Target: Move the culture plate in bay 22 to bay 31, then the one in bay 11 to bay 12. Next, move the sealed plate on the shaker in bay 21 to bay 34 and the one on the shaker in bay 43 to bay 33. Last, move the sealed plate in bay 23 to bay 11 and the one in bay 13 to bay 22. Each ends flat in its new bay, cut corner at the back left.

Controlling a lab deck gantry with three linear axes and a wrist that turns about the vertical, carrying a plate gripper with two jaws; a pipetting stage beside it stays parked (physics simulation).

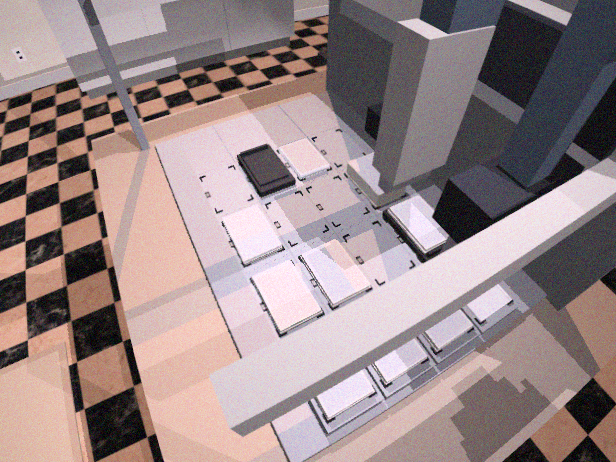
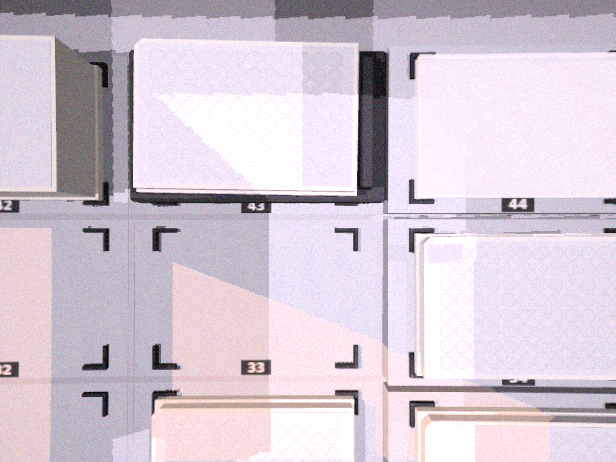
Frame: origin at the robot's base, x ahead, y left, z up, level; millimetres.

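Seen in the pictures: robot's base, origin of the base link: [image 1: 201,178].
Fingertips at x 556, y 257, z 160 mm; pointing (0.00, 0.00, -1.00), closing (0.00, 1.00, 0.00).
Offsets run from my fingertips to a thing's middle. "*": to the spot under its first point.
The dark body of my gripper [image 1: 482,195] is at the right, near bay 43; its jaws are hidden behind the front beam. A sealed plate {164 mm back, 109 mm left, 131 mm down} [image 1: 415,222] [image 2: 245,115] lies on the shaker {* 87 mm back, 112 mm left, 141 mm down} [image 2: 378,120] in bay 43, cut corner at the back left. Bay 33 is empty. A sealed plate {0 mm ahead, 0 mm left, 139 mm down} [image 1: 449,330] [image 2: 525,305] lies flat in bay 34. The shaker {496 mm back, 106 mm right, 145 mm down} [image 1: 265,170] in bay 21 is bare. Culture plates lie in bay 31 {* 483 mm back, 2 mm right, 146 mm down} [image 1: 304,157] and bay 12 {* 316 mm back, 215 mm right, 146 mm down} [image 1: 252,235]. Sealed plates lie in bay 23 {* 144 mm back, 101 mm right, 146 mm down} [image 1: 342,275] [image 2: 305,435] and bay 13 {* 154 mm back, 217 mm right, 146 mm down} [image 1: 286,297]. Bays 11 and 22 are empty.
A tall pale block {328 mm back, 107 mm left, 139 mm down} [image 1: 367,182] [image 2: 25,115] stands in bay 42, left of the shaker. Other plates lie in bay 44 {* 46 mm ahead, 107 mm left, 138 mm down} [image 1: 490,302] [image 2: 515,125], bay 24 {* 45 mm ahead, 109 mm right, 131 mm down} [image 1: 400,360] [image 2: 520,445] and bay 14 {* 47 mm ahead, 216 mm right, 132 mm down} [image 1: 345,395]. The parked pipetting stage [image 1: 437,100] stands behind, and a beam [image 1: 400,310] crosses in front.
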